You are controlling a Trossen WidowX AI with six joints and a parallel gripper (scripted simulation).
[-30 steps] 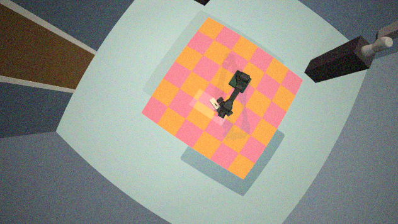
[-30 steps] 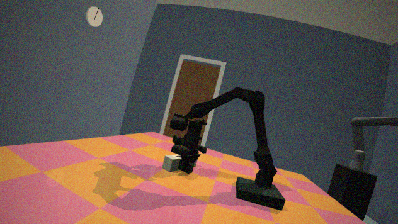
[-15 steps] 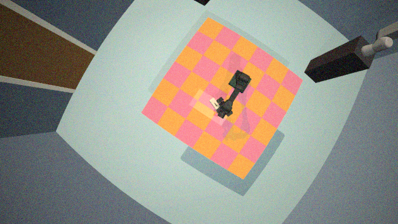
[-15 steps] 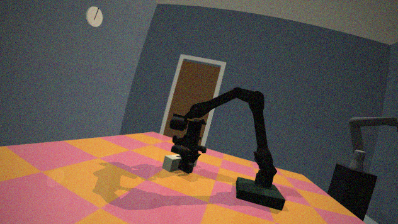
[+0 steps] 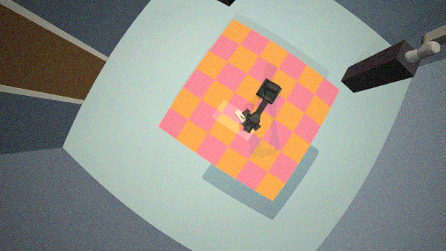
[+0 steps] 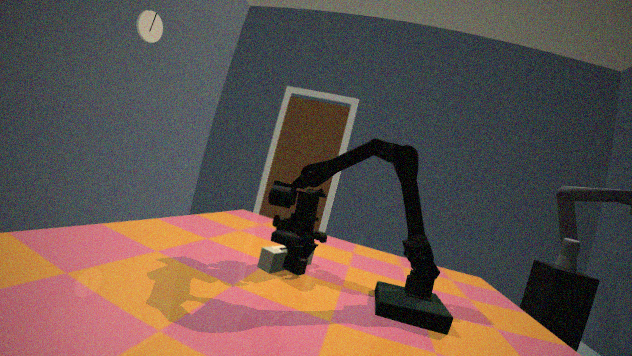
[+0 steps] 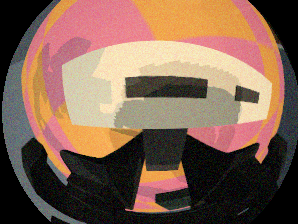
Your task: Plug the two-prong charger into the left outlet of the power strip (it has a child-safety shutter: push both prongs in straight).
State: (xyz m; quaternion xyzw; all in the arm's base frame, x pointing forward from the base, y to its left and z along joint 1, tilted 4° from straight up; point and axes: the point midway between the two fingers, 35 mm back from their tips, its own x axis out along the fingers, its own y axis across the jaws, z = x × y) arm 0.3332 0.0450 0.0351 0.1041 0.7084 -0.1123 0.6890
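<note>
My gripper tip is 20 mm short of the two-prong charger, 10 mm to the left of it and 10 mm below it.
</note>
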